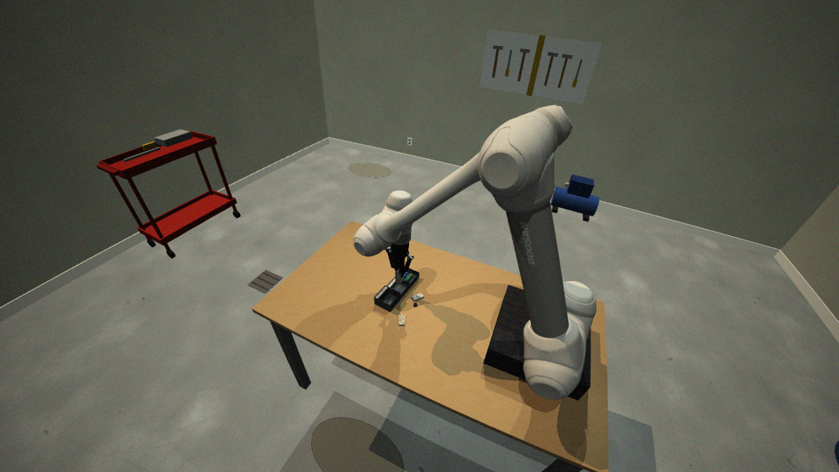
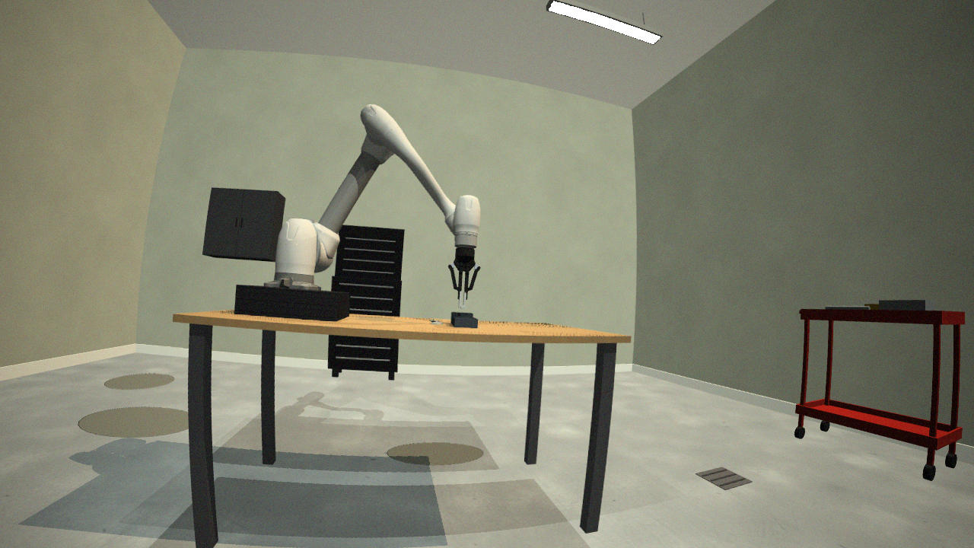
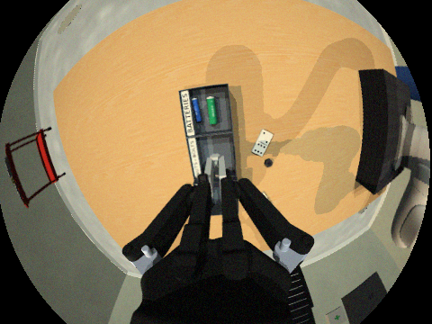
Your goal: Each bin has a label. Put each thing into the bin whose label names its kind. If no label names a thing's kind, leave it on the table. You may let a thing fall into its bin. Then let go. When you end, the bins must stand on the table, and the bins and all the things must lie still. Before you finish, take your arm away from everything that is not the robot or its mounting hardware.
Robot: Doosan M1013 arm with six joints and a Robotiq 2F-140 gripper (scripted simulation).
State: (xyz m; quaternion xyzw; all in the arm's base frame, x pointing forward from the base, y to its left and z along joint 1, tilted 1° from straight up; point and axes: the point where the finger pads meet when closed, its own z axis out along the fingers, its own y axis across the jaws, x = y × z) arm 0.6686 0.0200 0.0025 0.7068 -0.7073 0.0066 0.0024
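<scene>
Now: hand 8 cm above the black bin row and 1 cm short of it. Also, from my hand: blue battery (9 cm to the right, 9 cm below, 3 cm ahead); then green battery (9 cm below, 8 cm to the right); then bolt (3 cm below, 1 cm to the right).
</scene>
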